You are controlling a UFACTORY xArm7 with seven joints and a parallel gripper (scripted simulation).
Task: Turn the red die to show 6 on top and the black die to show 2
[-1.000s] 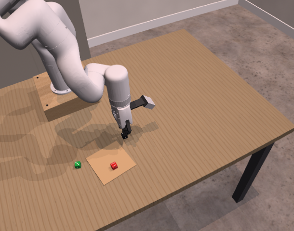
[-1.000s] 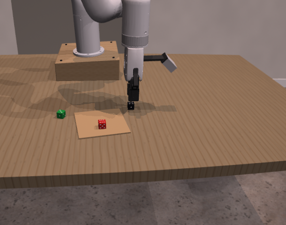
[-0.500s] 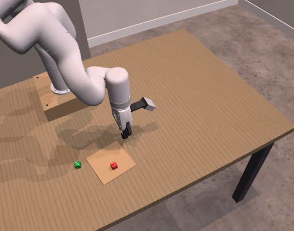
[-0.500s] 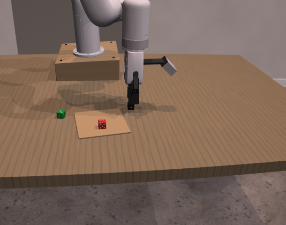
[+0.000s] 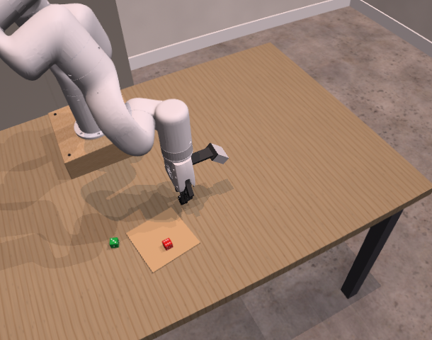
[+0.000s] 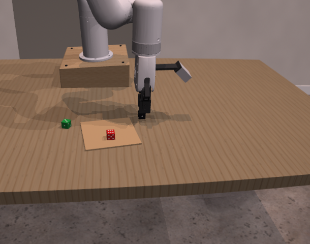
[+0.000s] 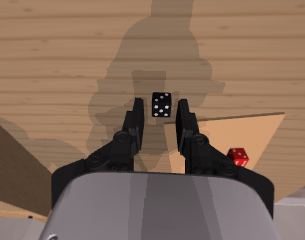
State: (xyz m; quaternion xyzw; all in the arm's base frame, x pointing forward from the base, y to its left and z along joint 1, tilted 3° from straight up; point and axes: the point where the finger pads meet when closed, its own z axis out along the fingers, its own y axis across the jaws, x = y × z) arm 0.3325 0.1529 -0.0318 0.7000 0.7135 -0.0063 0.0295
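The black die is 40 mm below my hand and 10 mm to the right of it. Round my hand: red die: 120 mm ahead, 90 mm to the right, 30 mm below; then tan mat: 100 mm to the right, 90 mm ahead, 40 mm below; then green die: 220 mm to the right, 50 mm ahead, 40 mm below.
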